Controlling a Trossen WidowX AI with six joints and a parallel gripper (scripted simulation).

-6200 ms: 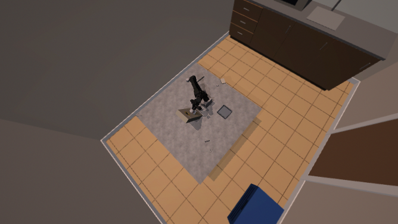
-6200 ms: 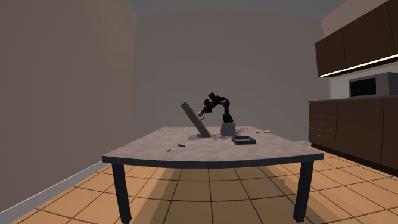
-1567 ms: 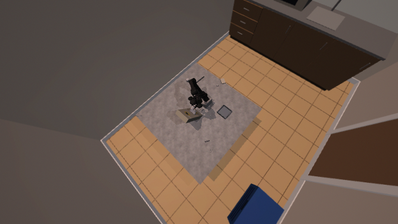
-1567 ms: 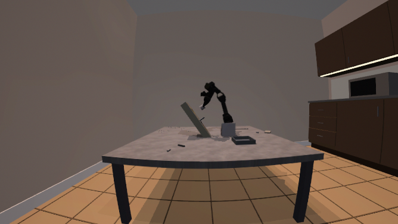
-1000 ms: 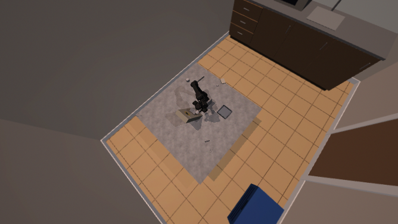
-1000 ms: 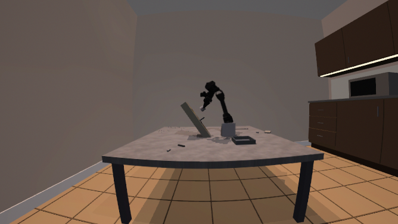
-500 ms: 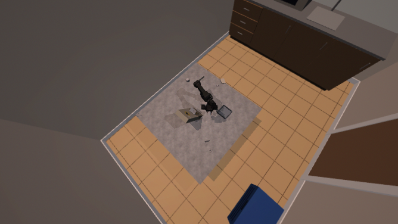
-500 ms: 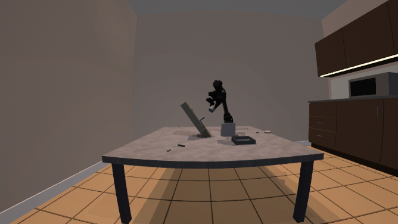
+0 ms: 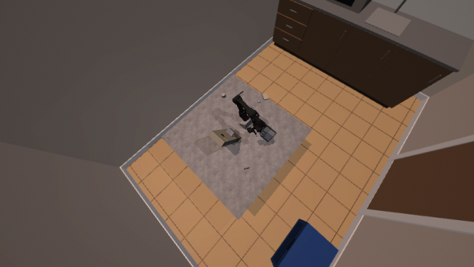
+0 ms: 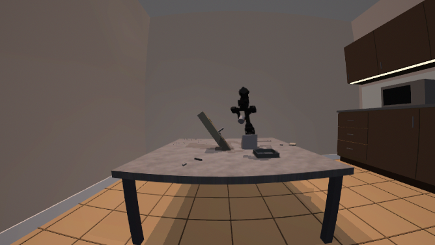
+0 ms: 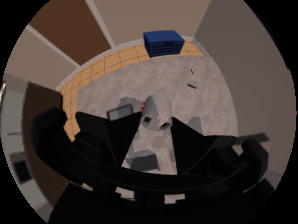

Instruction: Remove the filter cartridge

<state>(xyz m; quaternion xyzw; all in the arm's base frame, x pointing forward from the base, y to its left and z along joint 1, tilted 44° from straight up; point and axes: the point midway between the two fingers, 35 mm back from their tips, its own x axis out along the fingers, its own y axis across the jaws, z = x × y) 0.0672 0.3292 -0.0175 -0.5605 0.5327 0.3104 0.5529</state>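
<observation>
My gripper tip is now 250 mm above the dark square tray, 170 mm past it and 10 mm to the right of it. Also, from my gripper tip: tan service panel (240 mm ahead, 230 mm to the right, 90 mm below); round filter cartridge (right at my gripper tip); small tan block (530 mm behind, 370 mm to the right, 250 mm below).
</observation>
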